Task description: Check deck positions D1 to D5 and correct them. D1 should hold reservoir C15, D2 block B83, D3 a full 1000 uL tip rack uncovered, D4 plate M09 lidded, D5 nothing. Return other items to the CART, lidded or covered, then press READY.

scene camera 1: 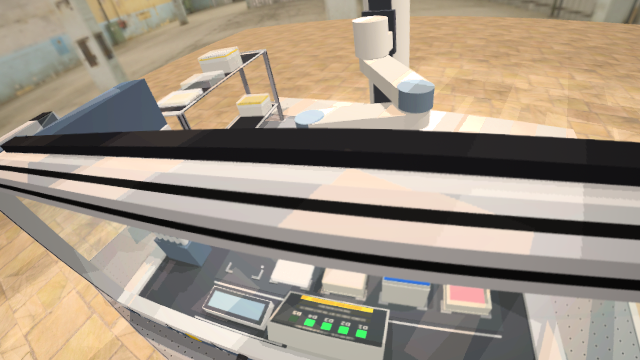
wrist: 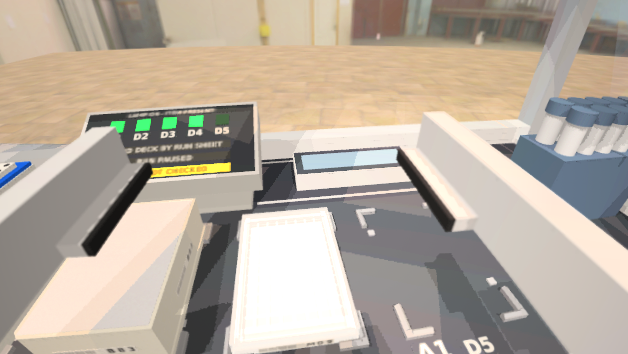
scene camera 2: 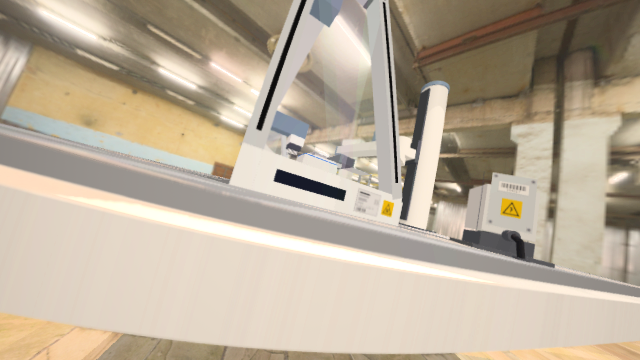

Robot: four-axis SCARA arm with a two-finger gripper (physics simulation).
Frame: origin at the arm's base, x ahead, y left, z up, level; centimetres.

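Where they show: gripper, fingertip midpoint: (wrist: 275, 141).
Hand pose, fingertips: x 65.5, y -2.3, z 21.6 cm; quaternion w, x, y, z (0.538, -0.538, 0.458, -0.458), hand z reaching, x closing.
After its pixels a point has its place.
My gripper (wrist: 275, 141) @[x 65.5, y -2.3, z 21.6 cm] is open and empty, above the lane of the white plate M09 (wrist: 295, 280) (scene camera 1: 292, 273) at D4; whether the plate wears a lid is unclear. Block B83 (wrist: 110, 270) @[x 66.8, y 10.6, z 10.8 cm] (scene camera 1: 344, 282) @[x 73.7, y 12.3, z 10.9 cm] sits at D3, left of the plate in the wrist view. A tip rack with a blue band (scene camera 1: 406, 290) @[x 72.2, y 24.4, z 13.3 cm] (wrist: 14, 174) @[x 70.9, y 19.8, z 15.9 cm] sits at D2. A reservoir with pink contents (scene camera 1: 466, 295) @[x 66.2, y 35.9, z 7.1 cm] sits at D1; its label is unreadable. D5 shows bare corner brackets (scene camera 1: 258, 274) (wrist: 421, 333) @[x 65.9, y -11.2, z 7.1 cm]. The cart (scene camera 1: 273, 85) @[x 3.7, y -52.2, z 20.3 cm] holds yellow-banded boxes (scene camera 1: 220, 60) @[x 29.5, y -51.1, z 41.1 cm] (scene camera 1: 253, 105) @[x 16.9, y -54.9, z 16.6 cm] and low items.
The status panel (scene camera 1: 327, 320) (wrist: 175, 140) @[x 82.3, y 12.6, z 13.4 cm] shows D1 to D4 lit, D5 dark, and a yellow strip. A small display unit (scene camera 1: 237, 306) (wrist: 350, 160) @[x 86.7, y -7.0, z 8.9 cm] stands beside it. A blue rack of capped tubes (wrist: 565, 175) @[x 77.7, y -26.4, z 13.1 cm] (scene camera 1: 182, 250) stands beyond D5. The frame beam (scene camera 1: 320, 150) @[x 85.3, y 20.0, z 52.4 cm] crosses above the deck.
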